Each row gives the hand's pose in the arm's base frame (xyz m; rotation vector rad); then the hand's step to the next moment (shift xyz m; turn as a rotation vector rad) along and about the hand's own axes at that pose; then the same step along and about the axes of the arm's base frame.
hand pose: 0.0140 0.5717 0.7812 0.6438 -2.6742 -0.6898
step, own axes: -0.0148 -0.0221 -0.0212 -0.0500 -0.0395 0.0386
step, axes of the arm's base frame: 0.0286 -0.0181 0.0037 0.0412 0.0083 -0.0615
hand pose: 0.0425 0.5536 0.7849 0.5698 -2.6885 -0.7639
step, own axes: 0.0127 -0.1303 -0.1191 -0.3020 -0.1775 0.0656
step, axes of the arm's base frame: 0.0714 -0.1596 0.0277 0.2932 0.0244 -0.2011
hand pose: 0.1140 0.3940 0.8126 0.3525 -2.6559 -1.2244
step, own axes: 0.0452 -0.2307 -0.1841 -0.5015 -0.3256 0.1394
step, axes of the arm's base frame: 0.0380 -0.2909 -0.0556 0.4827 0.0431 -0.3769
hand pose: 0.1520 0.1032 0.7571 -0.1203 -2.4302 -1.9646
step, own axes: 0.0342 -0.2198 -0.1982 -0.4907 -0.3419 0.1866
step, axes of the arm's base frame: -0.0566 -0.2375 -0.1707 0.4726 0.0863 -0.4021
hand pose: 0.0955 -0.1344 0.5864 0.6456 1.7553 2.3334
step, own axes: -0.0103 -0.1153 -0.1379 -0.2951 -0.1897 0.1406
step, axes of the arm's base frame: -0.0647 -0.0899 -0.1419 0.2984 0.0720 -0.2205
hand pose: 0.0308 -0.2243 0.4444 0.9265 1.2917 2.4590
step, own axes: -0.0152 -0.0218 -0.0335 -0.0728 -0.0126 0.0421
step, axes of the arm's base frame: -0.0110 -0.0163 -0.0380 0.0816 0.0024 -0.0240
